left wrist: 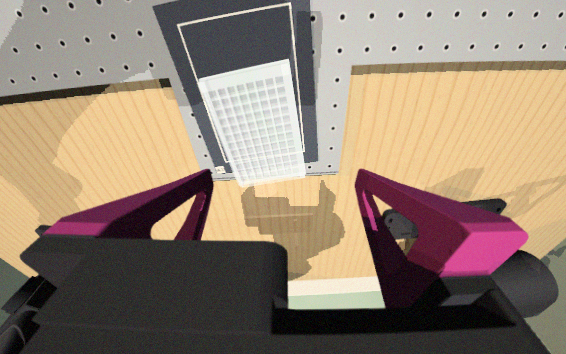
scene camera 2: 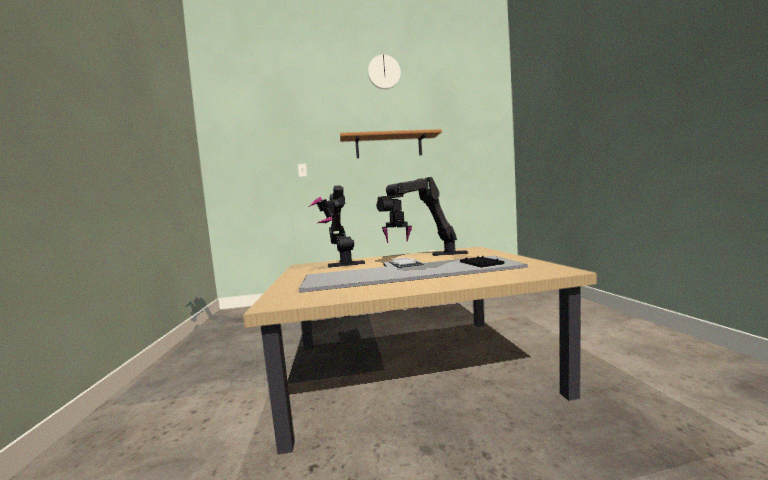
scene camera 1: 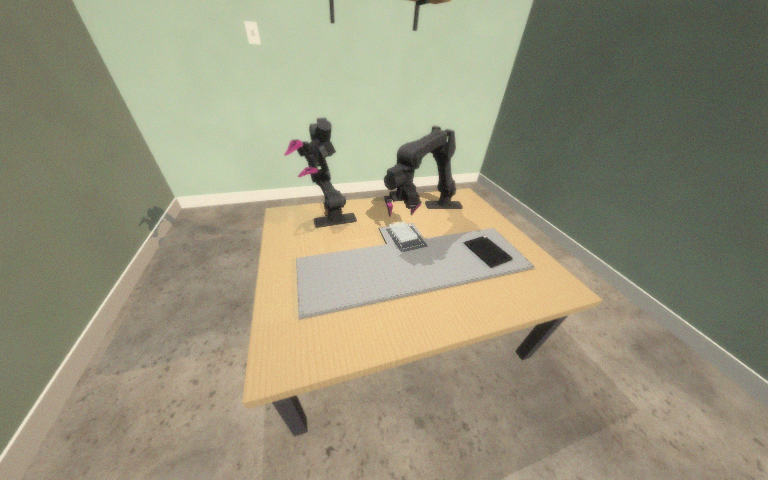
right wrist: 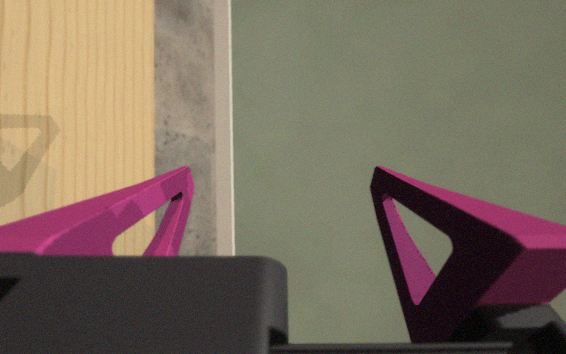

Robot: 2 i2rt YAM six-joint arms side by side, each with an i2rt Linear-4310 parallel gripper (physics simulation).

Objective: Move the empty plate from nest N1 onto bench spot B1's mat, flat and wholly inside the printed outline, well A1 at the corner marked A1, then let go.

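Places are measured from the left arm's base along level axes (x ahead, y left, z up), in metres.
Pixels of known places: left gripper, fingertip midpoint: (left wrist: 284, 177) (scene camera 2: 397, 242) (scene camera 1: 400, 215); right gripper, fingertip midpoint: (scene camera 2: 313, 214) (scene camera 1: 292, 166) (right wrist: 282, 176); left arm's base at its link origin: (scene camera 2: 450, 253) (scene camera 1: 443, 205); right arm's base at its link origin: (scene camera 2: 346, 264) (scene camera 1: 335, 220).
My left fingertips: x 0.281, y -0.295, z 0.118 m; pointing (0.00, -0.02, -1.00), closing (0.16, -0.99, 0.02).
Note:
For each thing: its middle in the pictures, then the offset to it from my left fingertips. Level surfaces: height alone.
- white well plate at the middle of its body: (left wrist: 259, 134) (scene camera 1: 402, 231) (scene camera 2: 403, 260) dx -0.016, dy +0.022, dz -0.096 m
- dark mat at its surface level: dz -0.103 m
- small pale mark at the middle of its body: (left wrist: 220, 169) dx -0.074, dy +0.066, dz -0.103 m
- black nest at the middle of its body: (scene camera 1: 488, 249) (scene camera 2: 481, 260) dx +0.122, dy +0.372, dz -0.094 m
- grey perforated board at its surface level: dz -0.105 m
The white well plate (scene camera 1: 403, 232) (scene camera 2: 403, 262) (left wrist: 252, 120) lies on the dark mat (scene camera 1: 417, 246) (left wrist: 235, 45). In the left wrist view its lower end appears past the outline's lower short line and over the grey board's edge; dark mat shows inside the outline beyond its upper end. A small pale mark (left wrist: 220, 170) sits by the outline's lower left corner. The plate's well lettering cannot be read. My left gripper (scene camera 1: 401, 213) (scene camera 2: 397, 241) (left wrist: 284, 177) is open and empty, above and behind the plate. My right gripper (scene camera 1: 292, 164) (scene camera 2: 313, 213) (right wrist: 282, 176) is open and empty, raised far from it.
A black nest (scene camera 1: 488, 251) (scene camera 2: 482, 260) stands on the grey perforated board (scene camera 1: 351, 283) (scene camera 2: 368, 278) (left wrist: 425, 30), right of the mat in both scene views. Both arm bases stand along the back of the wooden table (scene camera 1: 430, 328) (scene camera 2: 430, 295).

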